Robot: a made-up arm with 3 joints.
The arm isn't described. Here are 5 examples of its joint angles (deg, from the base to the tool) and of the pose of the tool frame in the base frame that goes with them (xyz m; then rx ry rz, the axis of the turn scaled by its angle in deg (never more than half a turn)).
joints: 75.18 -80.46 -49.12
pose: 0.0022 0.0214 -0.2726 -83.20 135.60 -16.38
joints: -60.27 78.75 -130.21
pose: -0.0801 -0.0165 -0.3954 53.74 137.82 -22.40
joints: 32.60 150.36 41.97
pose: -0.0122 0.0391 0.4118 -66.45 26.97 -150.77
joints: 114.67 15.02 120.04
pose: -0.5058 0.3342 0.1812 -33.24 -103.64 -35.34
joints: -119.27 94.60 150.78
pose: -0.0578 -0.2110 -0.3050 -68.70 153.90 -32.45
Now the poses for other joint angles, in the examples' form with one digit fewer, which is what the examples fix.
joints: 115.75 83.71 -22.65
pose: -0.158 0.426 0.254 -4.3 39.3 126.2
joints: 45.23 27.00 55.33
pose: -0.296 0.394 0.282 -43.6 -87.3 -56.4
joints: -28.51 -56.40 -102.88
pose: -0.357 0.391 -0.122 44.4 -116.0 -106.1
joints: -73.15 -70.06 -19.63
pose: -0.191 -0.004 0.292 23.3 -42.9 -28.6
